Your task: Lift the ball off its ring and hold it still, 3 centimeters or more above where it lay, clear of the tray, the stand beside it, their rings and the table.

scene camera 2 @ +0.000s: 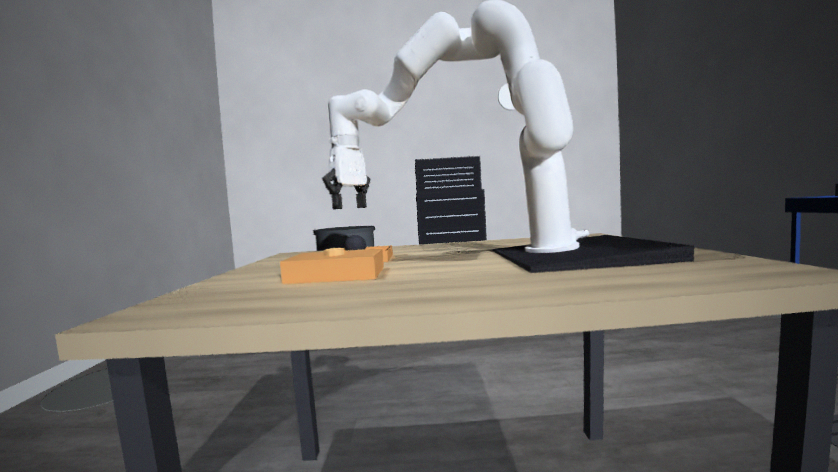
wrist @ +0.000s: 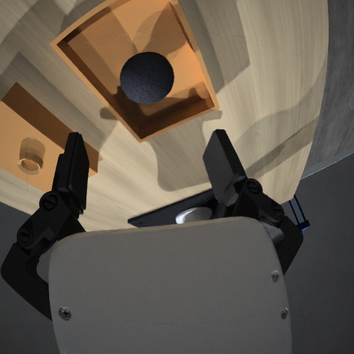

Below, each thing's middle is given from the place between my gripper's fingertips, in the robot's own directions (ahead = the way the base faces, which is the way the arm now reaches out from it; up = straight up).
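There is the orange stand (scene camera 2: 335,264), which, counted from my hand, sits 4 cm ahead, 11 cm below and 21 cm to the left. The orange tray (wrist: 95,47) is 13 cm below my hand and 1 cm behind it. As for the dark ball (wrist: 146,77), my hand is 1 cm past it and 10 cm above it.
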